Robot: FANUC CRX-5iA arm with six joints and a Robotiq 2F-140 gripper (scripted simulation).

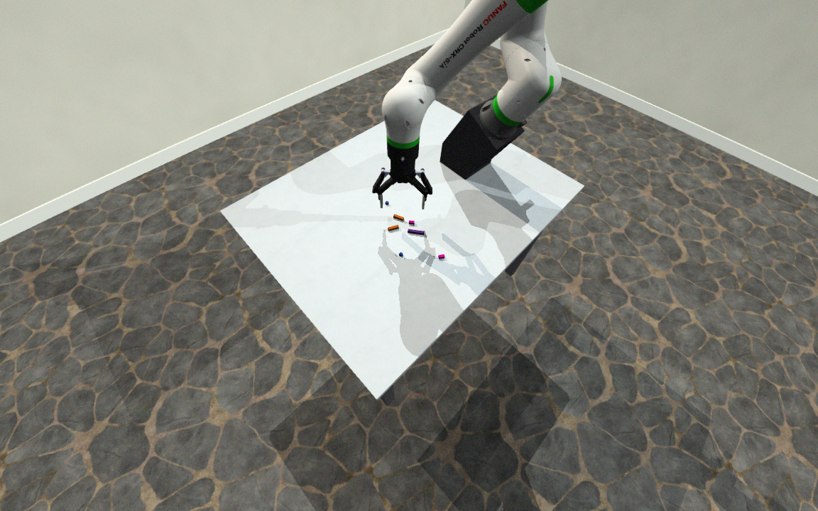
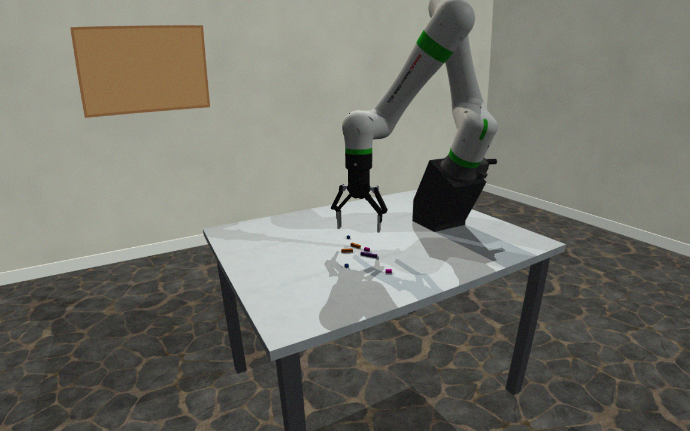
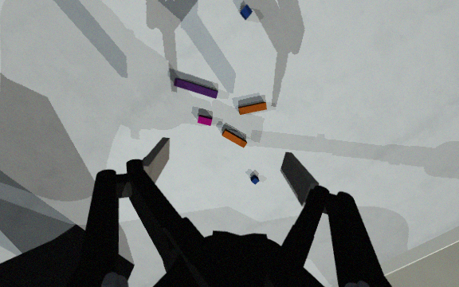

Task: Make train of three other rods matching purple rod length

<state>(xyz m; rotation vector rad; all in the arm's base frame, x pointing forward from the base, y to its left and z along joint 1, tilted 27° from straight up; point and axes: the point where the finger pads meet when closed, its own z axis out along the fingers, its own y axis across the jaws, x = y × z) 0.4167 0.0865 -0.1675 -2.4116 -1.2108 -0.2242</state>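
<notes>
The purple rod lies 80 mm to the left of my hand and 70 mm below it.
</notes>
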